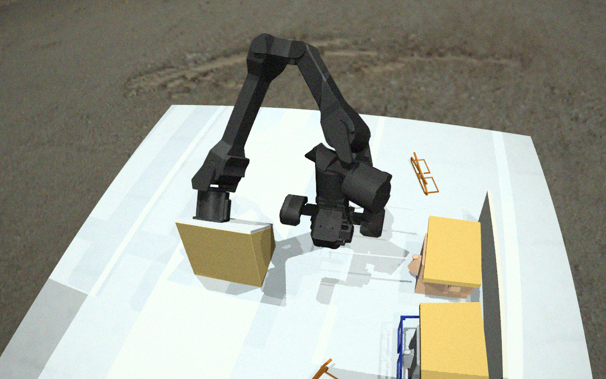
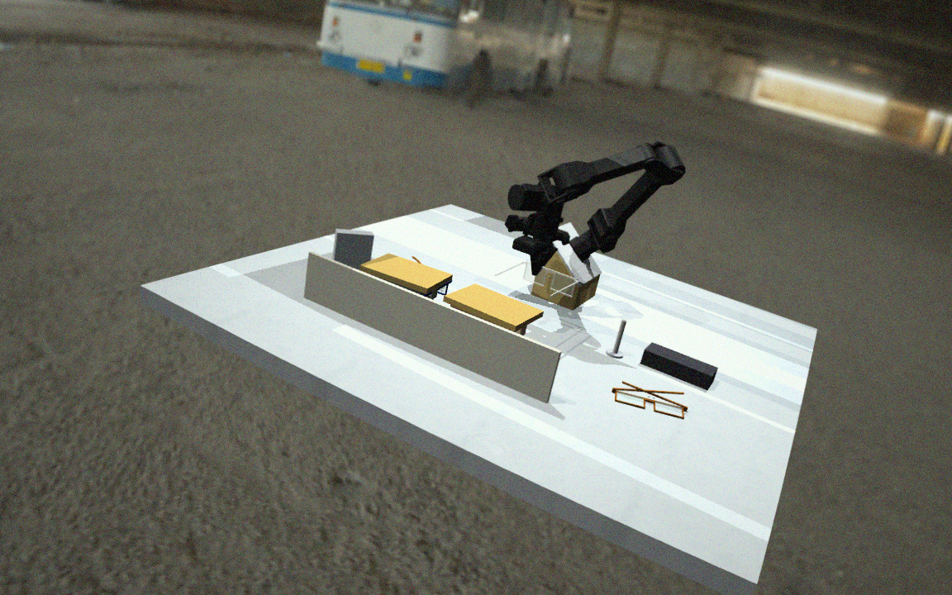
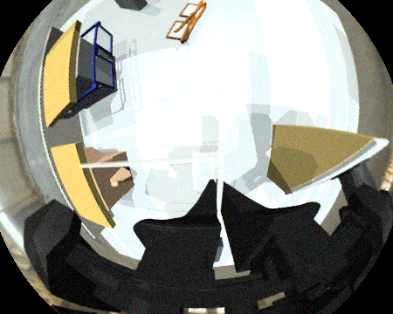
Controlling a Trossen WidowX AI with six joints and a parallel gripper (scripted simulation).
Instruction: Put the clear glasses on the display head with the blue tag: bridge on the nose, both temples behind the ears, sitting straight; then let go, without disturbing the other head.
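Right now the skin-coloured display head is 220 mm ahead of my gripper tip, 50 mm below it and 10 mm to the left of it. Round my gripper tip: post: 240 mm to the left, 80 mm below, 30 mm ahead; long upright wall: 340 mm ahead, 100 mm to the right, 50 mm below; grey display head: 210 mm to the right, 210 mm ahead, 50 mm below.
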